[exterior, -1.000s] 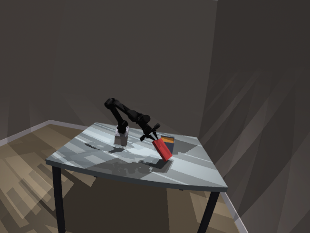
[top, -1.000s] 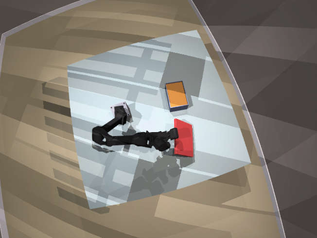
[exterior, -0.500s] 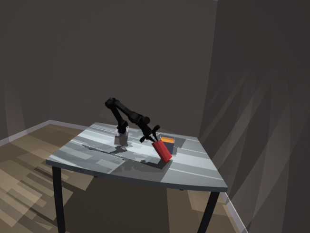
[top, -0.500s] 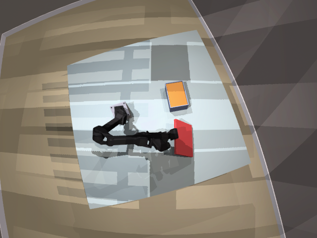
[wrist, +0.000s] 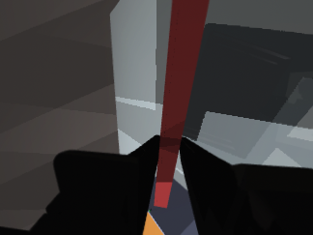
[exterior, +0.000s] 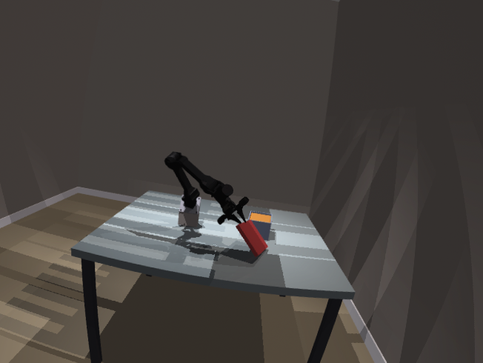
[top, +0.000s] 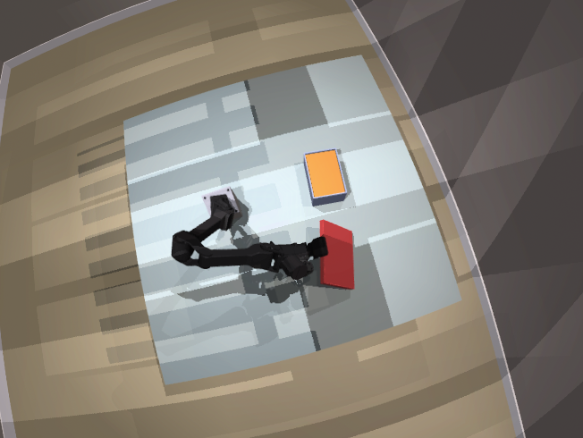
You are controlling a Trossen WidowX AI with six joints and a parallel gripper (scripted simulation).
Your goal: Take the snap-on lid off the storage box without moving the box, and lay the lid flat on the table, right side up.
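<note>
Now: gripper tip 60 mm short of the red lid, 50 mm above it and 20 mm to the left of it. Round my gripper tip: dark storage box: 310 mm to the left, 90 mm below, 70 mm ahead.
</note>
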